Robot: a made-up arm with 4 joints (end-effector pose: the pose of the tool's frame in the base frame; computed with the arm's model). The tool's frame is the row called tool.
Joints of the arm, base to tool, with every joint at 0 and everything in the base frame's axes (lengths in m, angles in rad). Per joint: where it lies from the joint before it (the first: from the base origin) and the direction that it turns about. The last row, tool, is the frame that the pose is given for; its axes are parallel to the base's.
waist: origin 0.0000 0.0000 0.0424 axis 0 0 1
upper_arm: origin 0.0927 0.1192 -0.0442 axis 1 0 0
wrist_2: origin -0.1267 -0.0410 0.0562 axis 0 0 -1
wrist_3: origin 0.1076 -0.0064 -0.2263 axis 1 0 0
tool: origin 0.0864 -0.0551 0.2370
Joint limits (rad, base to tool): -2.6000..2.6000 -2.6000..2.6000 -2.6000..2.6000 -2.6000..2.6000
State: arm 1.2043 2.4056 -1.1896 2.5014
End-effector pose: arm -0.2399 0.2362 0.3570 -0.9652 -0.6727 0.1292
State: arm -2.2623 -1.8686 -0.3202 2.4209
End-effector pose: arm -0.2899 -0.0045 0.2020 0.5373 0.3056 -2.3593
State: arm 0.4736 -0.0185 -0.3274 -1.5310
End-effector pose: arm -0.0939 0.3505 -0.1118 -1.5485 0.0059 0.8009
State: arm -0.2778 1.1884 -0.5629 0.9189
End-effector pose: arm 0.2794 0.0613 -0.1490 2.0458 -0.5179 -0.0466
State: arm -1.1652 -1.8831 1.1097 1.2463
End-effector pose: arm 0.0058 0.1879 0.3529 -0.9522 -1.0203 -0.6113
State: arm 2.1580 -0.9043 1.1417 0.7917
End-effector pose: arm 0.1682 -0.0654 0.2125 0.3052 -0.7962 1.2243
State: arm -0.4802 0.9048 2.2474 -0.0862
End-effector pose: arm -0.1844 0.0516 -0.0891 -0.7590 0.6600 -2.9660
